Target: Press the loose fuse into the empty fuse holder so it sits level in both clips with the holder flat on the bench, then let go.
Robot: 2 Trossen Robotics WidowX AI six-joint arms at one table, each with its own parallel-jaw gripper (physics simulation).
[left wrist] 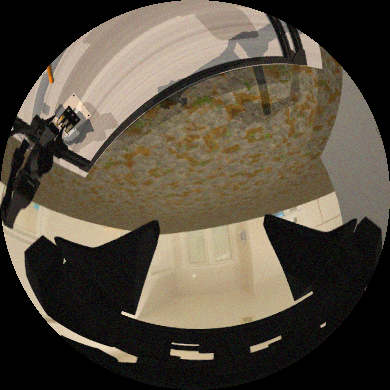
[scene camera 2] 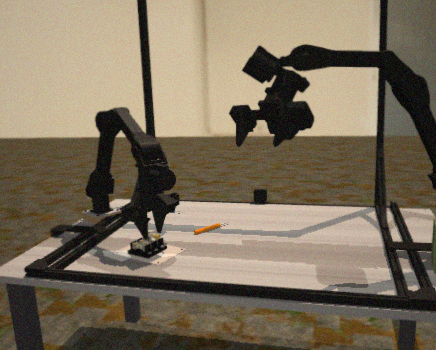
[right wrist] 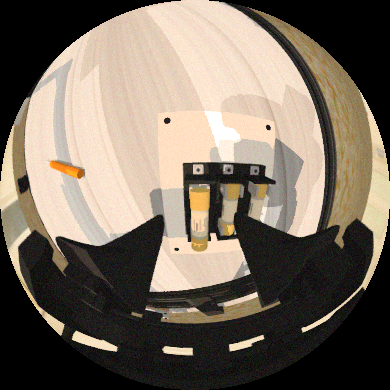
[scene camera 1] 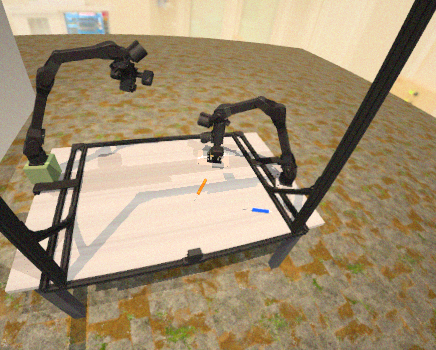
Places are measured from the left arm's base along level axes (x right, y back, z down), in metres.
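Pixels of known places: left gripper, between the fingertips: (left wrist: 213, 223) (scene camera 2: 255, 145) (scene camera 1: 137, 81); right gripper, between the fingertips: (left wrist: 59, 119) (scene camera 2: 152, 236) (right wrist: 198, 218) (scene camera 1: 215, 156); left arm's base, origin of its link: (scene camera 1: 38, 160); right arm's base, origin of its link: (scene camera 2: 101, 210) (right wrist: 151, 312) (scene camera 1: 285, 181).
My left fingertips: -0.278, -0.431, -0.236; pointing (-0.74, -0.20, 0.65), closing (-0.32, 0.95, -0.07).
Ahead of a thing's pixels: the offset from my left fingertips to its middle, as dx, dy, dz. "spot": to the spot under its first point.
The black fuse holder (right wrist: 213, 172) (scene camera 2: 147, 251) (left wrist: 72, 116) sits on a pale square plate @[spot: +0.214, -0.310, +0.342] (right wrist: 172, 140) (scene camera 2: 172, 254). The fuse @[+0.205, -0.377, +0.304] (right wrist: 199, 217), glass with brass caps, lies along the leftmost slot in the right wrist view. Its lower cap reaches past the other fuses' ends; whether it is level in both clips is unclear. Two other fuses @[+0.177, -0.380, +0.319] (right wrist: 229, 205) @[+0.150, -0.386, +0.319] (right wrist: 257, 200) are in the neighbouring slots. My right gripper (right wrist: 198, 218) (scene camera 2: 153, 234) is partly open, with fingertips either side of the fuse, not gripping it. My left gripper (left wrist: 213, 223) (scene camera 2: 258, 145) (scene camera 1: 138, 84) is open, empty and high above the table.
An orange-handled tool @[+0.407, -0.268, +0.338] (scene camera 1: 201, 187) (scene camera 2: 207, 229) (right wrist: 66, 169) lies near the holder. A blue-handled tool @[+0.553, -0.493, +0.337] (scene camera 1: 260, 210) lies further toward the front right in scene camera 1. A green block (scene camera 1: 43, 170) is by the left arm's base. Black frame rails (scene camera 1: 150, 270) border the table.
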